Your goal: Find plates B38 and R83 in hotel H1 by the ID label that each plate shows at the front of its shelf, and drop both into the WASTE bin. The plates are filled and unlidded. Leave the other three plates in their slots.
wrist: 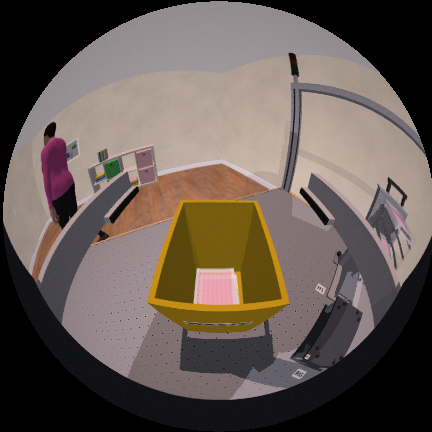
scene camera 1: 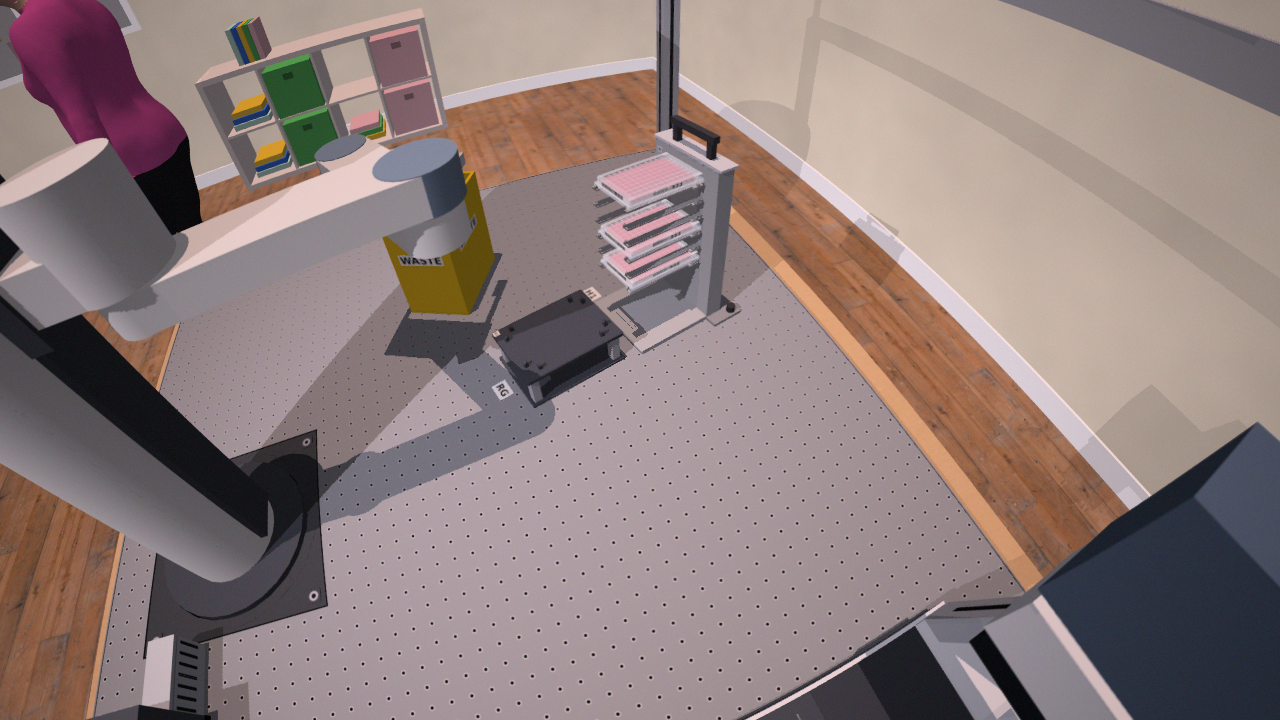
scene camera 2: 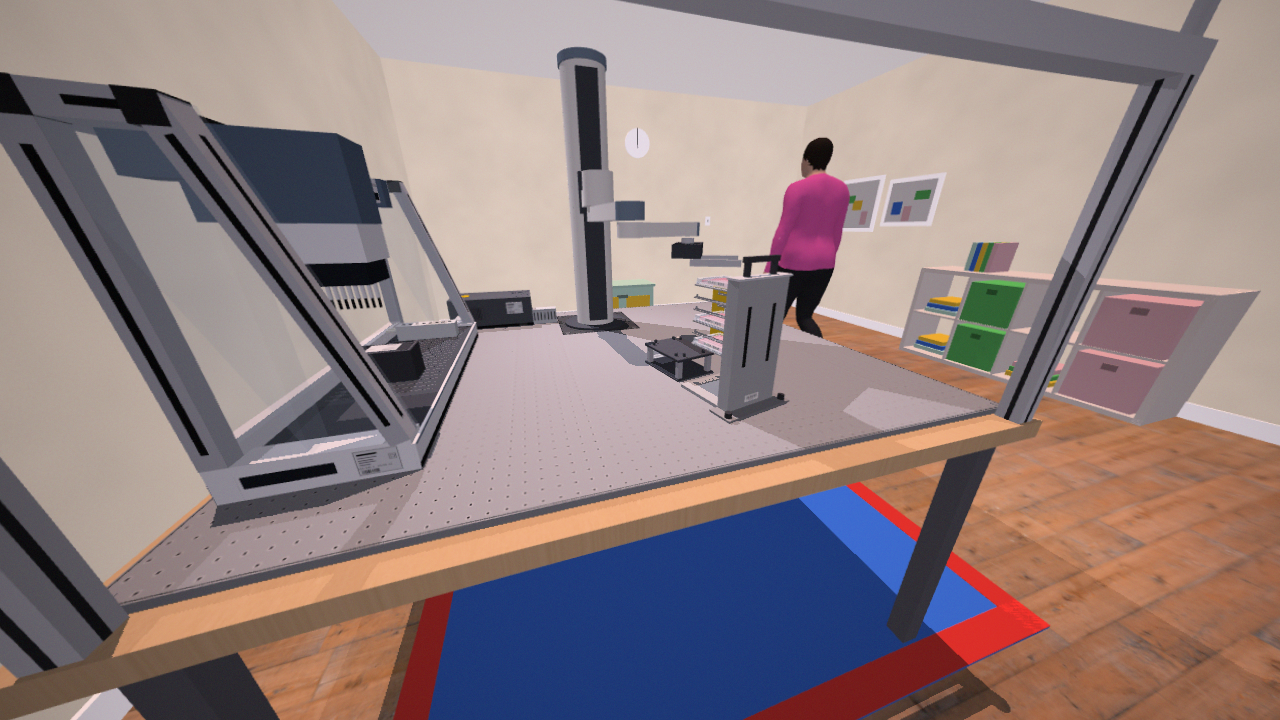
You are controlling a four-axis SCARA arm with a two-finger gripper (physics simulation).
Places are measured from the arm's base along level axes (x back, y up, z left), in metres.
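Pixels of known places: gripper, fingertip midpoint: (wrist: 218, 175) (scene camera 2: 739, 260); arm's base, link origin: (scene camera 1: 240, 539) (scene camera 2: 595, 324).
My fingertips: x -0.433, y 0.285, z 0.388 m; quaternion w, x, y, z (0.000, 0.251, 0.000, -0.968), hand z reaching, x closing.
For each thing: its top centre in the pictures, then the offset to it from my fingertips. "spot": a spot on its surface instead.
- yellow WASTE bin, top centre: (wrist: 218, 237) (scene camera 1: 427, 196) dx -0.003, dy -0.073, dz +0.005 m
- pink filled plate, top centre: (wrist: 214, 292) dx +0.002, dy -0.237, dz +0.012 m
- upper pink plate, top centre: (scene camera 1: 649, 174) (scene camera 2: 730, 279) (wrist: 399, 217) dx -0.309, dy -0.007, dz -0.219 m
- middle plate, surface spot: (scene camera 1: 651, 231) spot: dx -0.296, dy -0.077, dz -0.256 m
- lower plate, surface spot: (scene camera 1: 651, 264) spot: dx -0.294, dy -0.133, dz -0.260 m
My gripper (wrist: 218, 175) (scene camera 2: 737, 261) is open and empty above the yellow WASTE bin (scene camera 1: 434, 291) (wrist: 220, 306); the arm hides it in scene camera 1. A pink filled plate (wrist: 216, 288) lies inside the bin in the wrist view, with an offset edge beside it that looks like another plate under it. No ID label is readable there. Hotel H1 (scene camera 1: 716, 237) (scene camera 2: 753, 344) stands right of the bin. It holds an upper pink plate (scene camera 1: 648, 177), a middle plate (scene camera 1: 651, 231) and a lower plate (scene camera 1: 651, 264). Their labels cannot be read.
The black RG stand (scene camera 1: 559, 338) (scene camera 2: 680, 351) (wrist: 334, 327) is between the bin and the hotel's base. A dark blue machine (scene camera 1: 1181, 537) (scene camera 2: 286, 174) stands on the bench. A person in pink (scene camera 1: 98, 89) (scene camera 2: 812, 219) (wrist: 56, 165) stands behind the bench near a shelf unit.
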